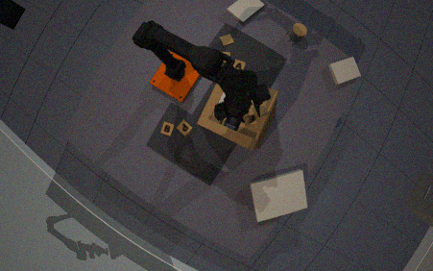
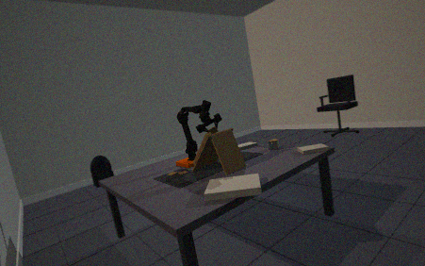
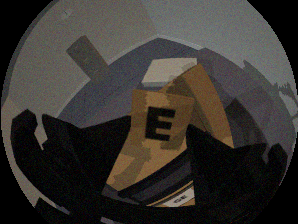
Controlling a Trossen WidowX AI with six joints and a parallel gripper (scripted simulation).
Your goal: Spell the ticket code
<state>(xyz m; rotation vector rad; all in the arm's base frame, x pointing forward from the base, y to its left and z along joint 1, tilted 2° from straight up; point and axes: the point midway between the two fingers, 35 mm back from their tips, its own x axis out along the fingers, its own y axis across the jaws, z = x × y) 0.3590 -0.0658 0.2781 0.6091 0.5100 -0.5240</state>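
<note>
The white ticket is 180 mm below my gripper tip, 120 mm behind it and 70 mm to the left of it. Round my gripper tip: small cup: 580 mm to the left, 240 mm below, 50 mm ahead; then white slab: 340 mm ahead, 260 mm below, 240 mm to the right; then dark mat: 270 mm below, 190 mm behind, 50 mm to the left.
</note>
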